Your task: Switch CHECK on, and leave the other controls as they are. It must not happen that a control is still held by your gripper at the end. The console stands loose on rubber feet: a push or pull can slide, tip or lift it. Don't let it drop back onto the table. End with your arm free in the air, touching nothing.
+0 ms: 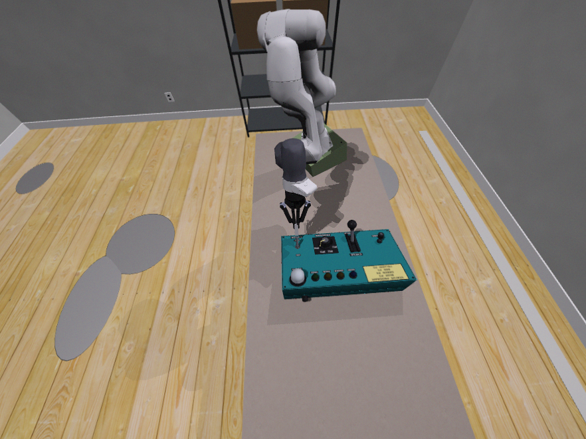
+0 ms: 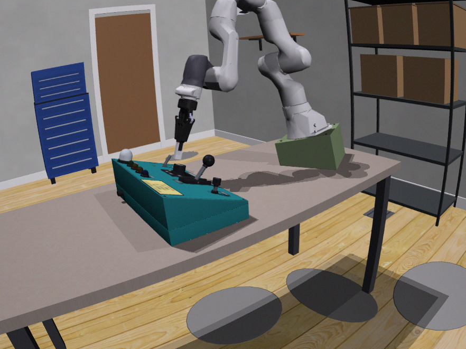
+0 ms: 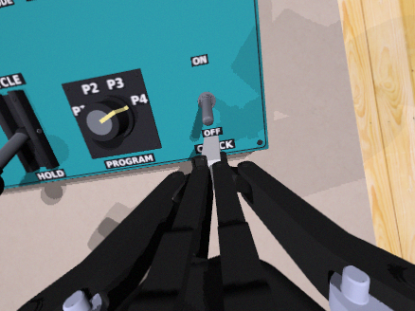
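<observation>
Now: the check toggle 6 cm ahead of my hand and 3 cm below it. Also, from my hand: program dial (11 cm to the left, 6 cm ahead, 3 cm below); then cycle lever (24 cm to the left, 2 cm ahead, 1 cm below); then teal console (18 cm to the left, 8 cm ahead, 5 cm below).
</observation>
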